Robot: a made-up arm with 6 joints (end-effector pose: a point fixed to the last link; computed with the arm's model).
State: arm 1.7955 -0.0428 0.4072 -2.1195 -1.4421 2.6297
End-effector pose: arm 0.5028 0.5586 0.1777 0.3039 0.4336 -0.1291 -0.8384
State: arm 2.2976 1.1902 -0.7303 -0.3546 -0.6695 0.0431
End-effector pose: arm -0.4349 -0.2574 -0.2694 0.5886 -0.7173 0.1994 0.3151
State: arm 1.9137 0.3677 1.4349 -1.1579 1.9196 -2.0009
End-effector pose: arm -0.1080 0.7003 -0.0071 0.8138 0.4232 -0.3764 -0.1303
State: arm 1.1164 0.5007 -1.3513 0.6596 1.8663 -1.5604
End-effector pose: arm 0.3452 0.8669 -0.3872 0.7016 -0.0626 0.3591 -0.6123
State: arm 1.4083 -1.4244 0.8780 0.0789 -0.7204 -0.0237
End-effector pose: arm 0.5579 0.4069 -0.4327 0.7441 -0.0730 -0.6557 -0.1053
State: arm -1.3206 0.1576 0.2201 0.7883 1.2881 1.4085
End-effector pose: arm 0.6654 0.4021 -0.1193 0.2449 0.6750 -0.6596 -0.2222
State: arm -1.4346 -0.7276 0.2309 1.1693 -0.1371 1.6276
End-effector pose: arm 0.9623 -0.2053 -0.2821 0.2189 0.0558 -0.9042 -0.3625
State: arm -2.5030 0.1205 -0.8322 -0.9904 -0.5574 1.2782
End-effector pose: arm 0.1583 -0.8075 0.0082 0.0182 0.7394 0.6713 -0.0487
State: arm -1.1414 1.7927 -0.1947 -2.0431 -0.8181 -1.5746
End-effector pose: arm 0.1007 -0.1756 -0.0193 0.2197 -0.8629 -0.4253 -0.1619
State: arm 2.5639 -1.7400 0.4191 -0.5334 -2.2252 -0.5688
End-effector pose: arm 0.2926 0.2342 0.0680 0.1256 -0.5877 -0.3386 0.7240
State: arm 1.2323 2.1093 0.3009 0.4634 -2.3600 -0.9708
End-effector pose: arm 0.2775 -0.2654 -0.5434 0.3123 0.1248 0.4994 0.7984
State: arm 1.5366 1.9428 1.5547 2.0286 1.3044 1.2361
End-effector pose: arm 0.5004 -0.2727 -0.3237 0.2247 -0.0680 0.4276 0.8730
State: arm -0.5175 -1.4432 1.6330 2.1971 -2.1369 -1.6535
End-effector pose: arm 0.1699 -0.0714 0.3043 0.3090 -0.8023 0.3990 0.3189
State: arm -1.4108 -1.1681 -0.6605 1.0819 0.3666 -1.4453
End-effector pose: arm 0.3785 -0.4585 -0.4178 0.5340 -0.7497 -0.2276 0.3180
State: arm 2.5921 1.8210 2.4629 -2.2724 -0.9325 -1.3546
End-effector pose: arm 0.1334 -0.0010 -0.0289 0.0517 -0.4024 -0.3525 0.8433
